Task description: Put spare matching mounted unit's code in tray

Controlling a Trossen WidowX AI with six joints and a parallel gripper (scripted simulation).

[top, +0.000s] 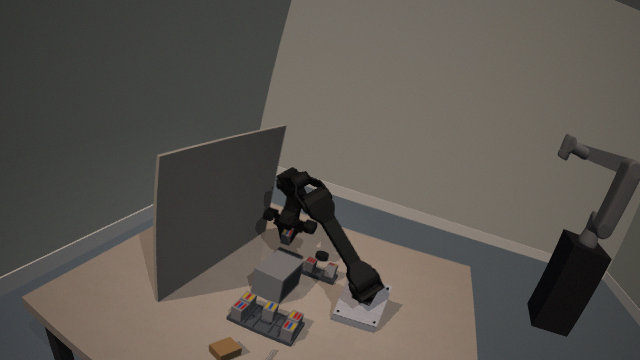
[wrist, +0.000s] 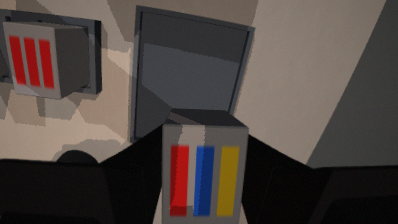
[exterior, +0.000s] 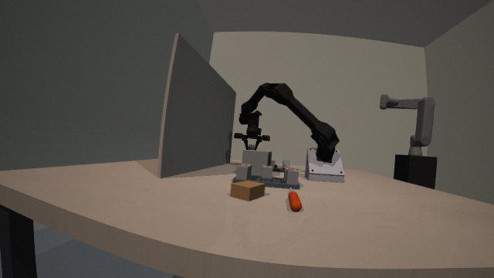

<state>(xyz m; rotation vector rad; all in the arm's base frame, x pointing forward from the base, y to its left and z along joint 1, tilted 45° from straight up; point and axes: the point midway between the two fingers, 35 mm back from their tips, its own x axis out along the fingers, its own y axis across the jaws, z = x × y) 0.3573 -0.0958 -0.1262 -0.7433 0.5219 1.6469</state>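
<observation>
Now: the dark grey tray 1 cm behind my gripper tip and 7 cm below it. Also, from my gripper tip: grey spare block: 3 cm above; then mounted unit: 8 cm behind, 20 cm to the left, 3 cm below; then rack: 15 cm behind, 1 cm to the left, 7 cm below.
</observation>
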